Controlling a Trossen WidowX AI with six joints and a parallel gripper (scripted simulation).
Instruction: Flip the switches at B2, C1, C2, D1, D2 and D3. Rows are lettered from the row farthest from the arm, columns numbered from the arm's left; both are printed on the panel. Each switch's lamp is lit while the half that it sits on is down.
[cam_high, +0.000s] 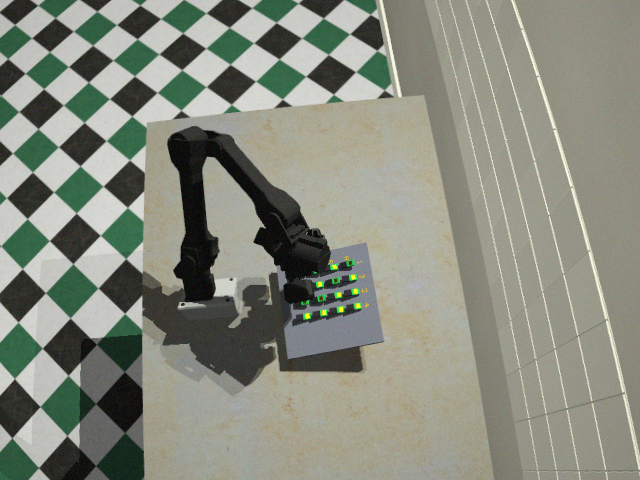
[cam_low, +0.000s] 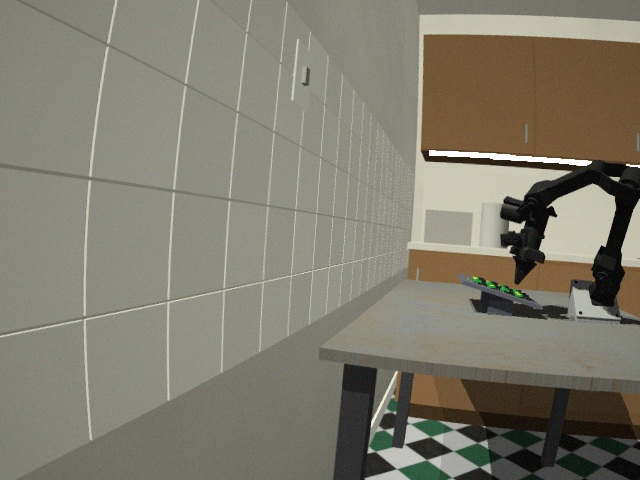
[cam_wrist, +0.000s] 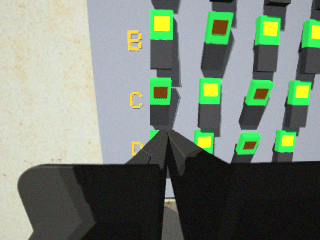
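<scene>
The switch C3 is 30 mm ahead of my hand, 70 mm to the right of it and 50 mm below it. The rest, counted from my hand: switch D3 (10 mm behind, 70 mm to the right, 60 mm below); switch B2 (70 mm ahead, 30 mm to the right, 40 mm below); switch B1 (70 mm ahead, 10 mm to the left, 40 mm below).
</scene>
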